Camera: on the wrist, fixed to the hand. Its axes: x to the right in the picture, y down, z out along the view.
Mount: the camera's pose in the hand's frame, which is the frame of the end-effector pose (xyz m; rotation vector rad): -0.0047 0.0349 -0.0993 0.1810 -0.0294 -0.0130
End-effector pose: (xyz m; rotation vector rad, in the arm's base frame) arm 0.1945 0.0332 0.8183 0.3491 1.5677 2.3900
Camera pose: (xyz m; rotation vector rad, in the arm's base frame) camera 0.1623 -0.0669 0.8116 0.4064 1.7719 2.2283
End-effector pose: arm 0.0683 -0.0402 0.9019 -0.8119 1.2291 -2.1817
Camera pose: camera 0.0061 0.0038 0.8291 -0.7757 0.9974 -2.2445
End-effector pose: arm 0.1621 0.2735 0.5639 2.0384 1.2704 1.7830
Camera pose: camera 0.0929 0.2085 0.6096 2.1341 1.4820 1.6813
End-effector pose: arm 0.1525 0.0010 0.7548 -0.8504 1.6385 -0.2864
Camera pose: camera 0.0475 0.0026 0.7631 -0.7249 1.5543 -0.4228
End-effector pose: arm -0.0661 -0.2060 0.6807 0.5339 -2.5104 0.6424
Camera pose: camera -0.0432 -0.1240 0.7427 0.6279 -2.4879 0.8682
